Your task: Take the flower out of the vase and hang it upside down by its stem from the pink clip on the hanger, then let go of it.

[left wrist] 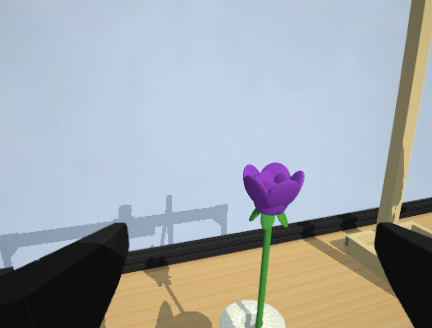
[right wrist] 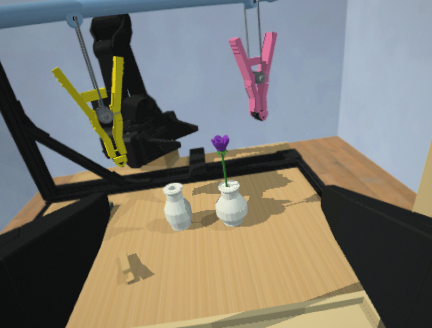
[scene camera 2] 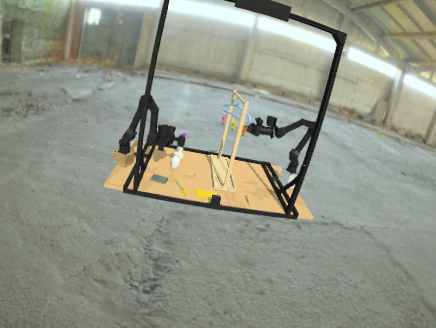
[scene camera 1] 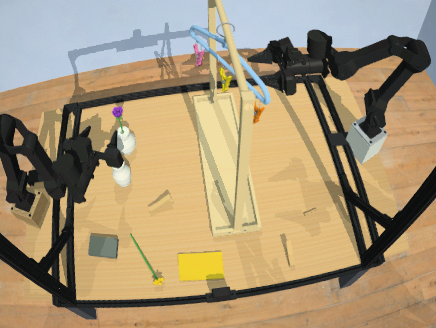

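The purple flower stands bloom up in the rounder white vase. My left gripper is open and empty near the flower; in the left wrist view the stem shows between its spread fingers, a little right of the middle. The pink clip hangs empty from the blue hanger. My right gripper is open and empty by the hanger's right side.
A slimmer white vase stands beside the flower's vase. A yellow clip and an orange clip also hang there. The wooden stand's post rises mid-table. A yellow flower, grey block and yellow sheet lie in front.
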